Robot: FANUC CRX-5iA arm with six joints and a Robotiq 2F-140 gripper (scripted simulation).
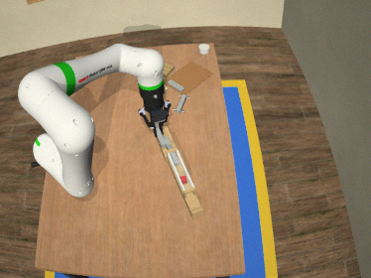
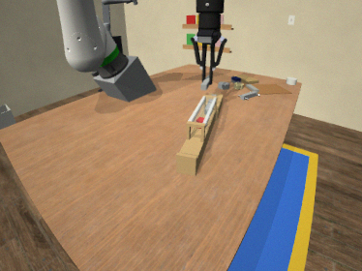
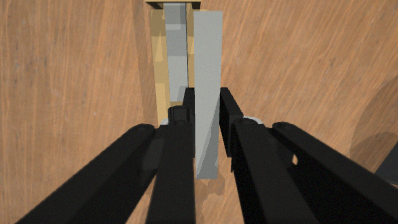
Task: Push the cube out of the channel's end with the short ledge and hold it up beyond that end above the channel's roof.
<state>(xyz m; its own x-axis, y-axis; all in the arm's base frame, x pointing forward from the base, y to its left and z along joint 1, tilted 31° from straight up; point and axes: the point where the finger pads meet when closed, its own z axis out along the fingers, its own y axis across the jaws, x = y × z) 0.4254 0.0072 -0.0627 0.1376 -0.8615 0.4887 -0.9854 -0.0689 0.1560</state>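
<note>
My gripper is now 180 mm to the left of the channel, 90 mm above it and 50 mm short of it. From my hand the other things lie so: grey push rod 30 mm below; then grey hexagonal block 320 mm to the left, 130 mm below, 10 mm behind; then red cube 210 mm to the right, 90 mm below, 60 mm ahead.
</note>
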